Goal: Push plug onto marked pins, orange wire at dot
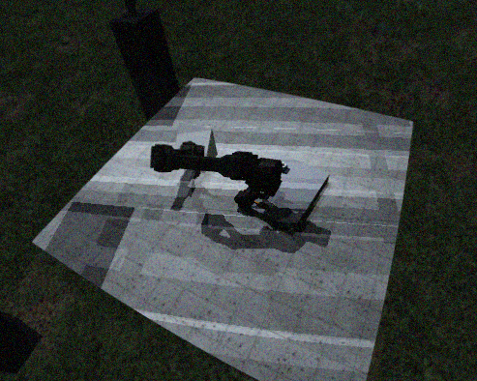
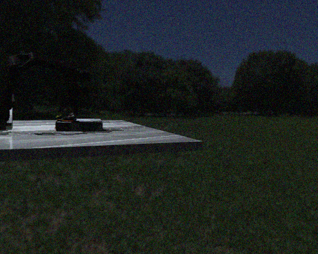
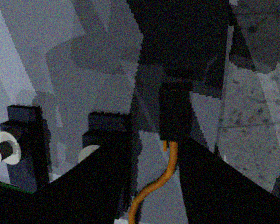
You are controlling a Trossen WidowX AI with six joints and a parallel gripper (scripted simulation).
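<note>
Now: the grey printed holder 100 mm to the left of my gripper tip, 90 mm ahead of it and 80 mm below it.
</note>
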